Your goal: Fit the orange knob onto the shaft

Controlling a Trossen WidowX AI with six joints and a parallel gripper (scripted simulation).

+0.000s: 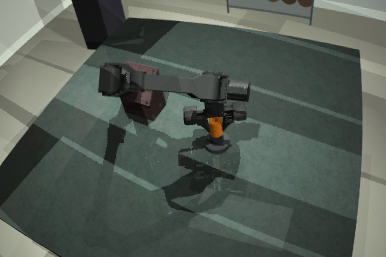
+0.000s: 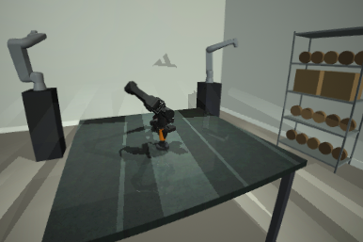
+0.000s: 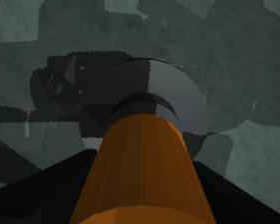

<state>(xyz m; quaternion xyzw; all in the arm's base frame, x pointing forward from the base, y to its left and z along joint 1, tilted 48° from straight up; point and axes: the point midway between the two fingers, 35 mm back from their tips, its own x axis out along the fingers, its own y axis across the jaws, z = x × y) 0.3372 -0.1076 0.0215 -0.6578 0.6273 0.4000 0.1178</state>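
Now: the orange knob 20 mm above my gripper tip. The rest, counted from my gripper tip: round pedestal 40 mm below.
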